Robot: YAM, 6 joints.
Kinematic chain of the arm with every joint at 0, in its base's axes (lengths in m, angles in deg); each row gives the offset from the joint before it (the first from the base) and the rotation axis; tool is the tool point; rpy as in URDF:
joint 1: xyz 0 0 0.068 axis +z
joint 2: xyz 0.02 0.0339 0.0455 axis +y
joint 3: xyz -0.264 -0.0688 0 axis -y
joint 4: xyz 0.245 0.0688 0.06 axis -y
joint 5: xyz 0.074 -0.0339 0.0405 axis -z
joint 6: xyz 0.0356 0 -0.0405 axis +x
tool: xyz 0 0 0 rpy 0 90 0
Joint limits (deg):
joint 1: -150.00..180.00
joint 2: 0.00..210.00
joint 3: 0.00..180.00
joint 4: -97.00..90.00
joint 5: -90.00..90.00
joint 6: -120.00..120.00
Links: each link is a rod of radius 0.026 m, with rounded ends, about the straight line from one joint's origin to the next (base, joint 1, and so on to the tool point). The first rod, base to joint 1, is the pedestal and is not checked.
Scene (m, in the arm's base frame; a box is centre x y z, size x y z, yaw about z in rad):
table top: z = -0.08
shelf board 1: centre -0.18 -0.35 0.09 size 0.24 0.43 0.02 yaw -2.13
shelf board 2: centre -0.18 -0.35 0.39 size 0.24 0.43 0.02 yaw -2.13
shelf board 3: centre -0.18 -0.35 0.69 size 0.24 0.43 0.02 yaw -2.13
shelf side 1: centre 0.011 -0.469 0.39 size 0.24 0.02 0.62 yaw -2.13
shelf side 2: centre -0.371 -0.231 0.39 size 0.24 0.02 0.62 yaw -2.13
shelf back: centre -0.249 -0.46 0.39 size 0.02 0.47 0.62 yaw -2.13
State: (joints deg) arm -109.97 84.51 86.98 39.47 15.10 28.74
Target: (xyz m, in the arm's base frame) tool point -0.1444 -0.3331 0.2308
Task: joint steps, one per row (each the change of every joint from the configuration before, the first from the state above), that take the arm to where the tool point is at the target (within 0.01 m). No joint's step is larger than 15 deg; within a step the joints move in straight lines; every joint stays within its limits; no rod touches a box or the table.
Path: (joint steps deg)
1: 5.16 -14.22 -10.24 0.12 -0.29 0.00
2: 5.15 -14.23 -10.23 0.13 -0.28 0.00
3: -0.48 -2.69 -12.61 -3.03 0.89 0.00
4: -0.49 -2.70 -12.62 -3.03 0.88 0.00
5: -0.48 -2.69 -12.61 -3.03 0.89 0.00
6: -0.49 -2.70 -12.61 -3.03 0.88 0.00
7: -2.57 12.10 8.69 0.67 -0.50 0.00
8: -2.57 12.09 8.69 0.68 -0.50 0.00
9: -2.57 12.10 8.69 0.67 -0.50 0.00
10: -2.57 12.10 8.68 0.67 -0.50 0.00

